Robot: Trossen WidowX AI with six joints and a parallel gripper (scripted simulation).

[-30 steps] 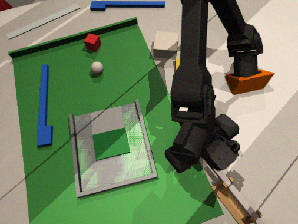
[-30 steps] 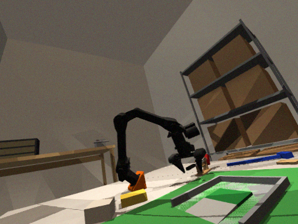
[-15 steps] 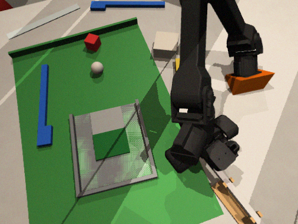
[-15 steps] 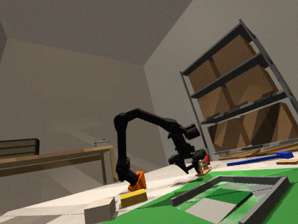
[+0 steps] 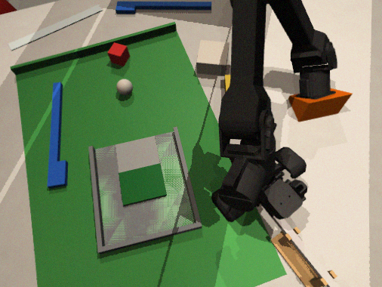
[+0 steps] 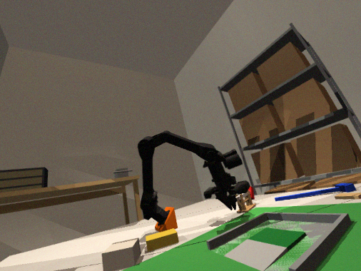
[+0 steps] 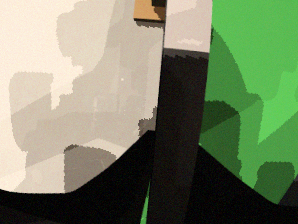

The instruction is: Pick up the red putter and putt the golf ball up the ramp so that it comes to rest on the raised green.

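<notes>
Now: the beige box 410 mm to the right of my gripper tip, 100 mm behind it and 10 mm below it. From my gripper tip the other things lie so: green mat (250 mm to the right, 220 mm ahead, 30 mm below); then wooden stand (130 mm to the left, 20 mm behind); then white golf ball (430 mm to the right, 160 mm ahead, 10 mm below).
</notes>
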